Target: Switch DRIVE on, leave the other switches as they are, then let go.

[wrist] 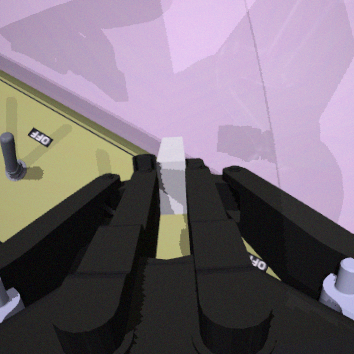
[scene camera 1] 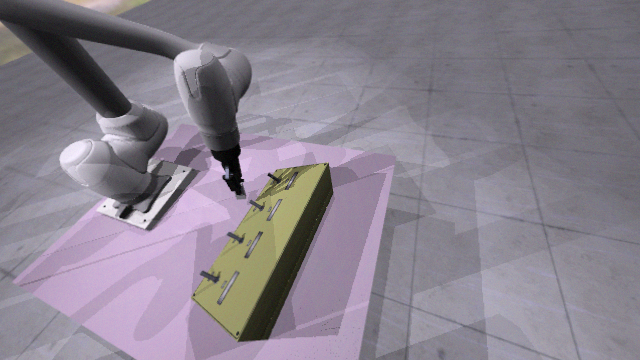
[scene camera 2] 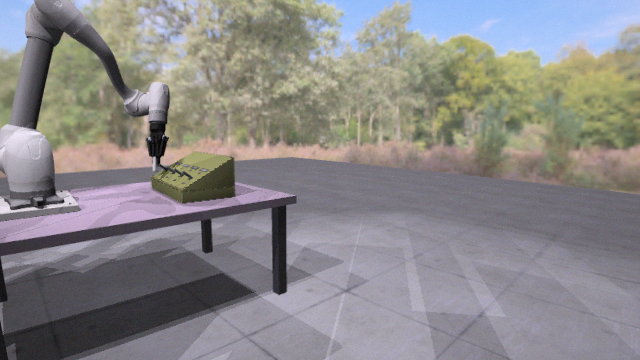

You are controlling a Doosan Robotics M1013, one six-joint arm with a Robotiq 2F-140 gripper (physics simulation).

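Places are measured from the arm's base along level axes (x back, y right, z up), in millimetres.
Where they show: gripper, fingertip midpoint: [wrist: 173,155] [scene camera 1: 241,197] [scene camera 2: 156,171]; arm's base at its link origin: [scene camera 1: 144,192] [scene camera 2: 34,201].
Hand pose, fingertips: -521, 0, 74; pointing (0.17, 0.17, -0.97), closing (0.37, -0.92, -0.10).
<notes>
Each offset is from my fingertips to the top centre of the thing, as dx, dy, dz. "pt": to the spot under its first point. Level surfaces: height alone.
The olive switch panel [scene camera 1: 267,252] [scene camera 2: 212,165] [wrist: 45,205] carries its levers in a row on a sloped face. The DRIVE lever {-65, +20, +22} [scene camera 1: 257,204], second from the far end in scene camera 1, tilts toward the low OFF edge like the others. In the wrist view the fingers hide it. My gripper [scene camera 1: 240,194] [scene camera 2: 155,166] [wrist: 173,155] is shut and empty, pointing down. Its tips are beside the DRIVE lever on the low-edge side; whether they touch it I cannot tell. A neighbouring lever {-44, +138, +22} [scene camera 1: 235,237] [wrist: 10,154] stands by its OFF label {pt -27, +134, -32} [wrist: 40,137].
The farthest lever {-87, -98, +22} [scene camera 1: 274,177] is near the gripper on one side; the nearest lever {-22, +257, +22} [scene camera 1: 209,276] is at the other end. The panel stands on the pink table {dz -109} [scene camera 1: 90,270] [scene camera 2: 110,220]. The arm's base plate [scene camera 1: 172,197] [scene camera 2: 70,201] is behind the gripper.
</notes>
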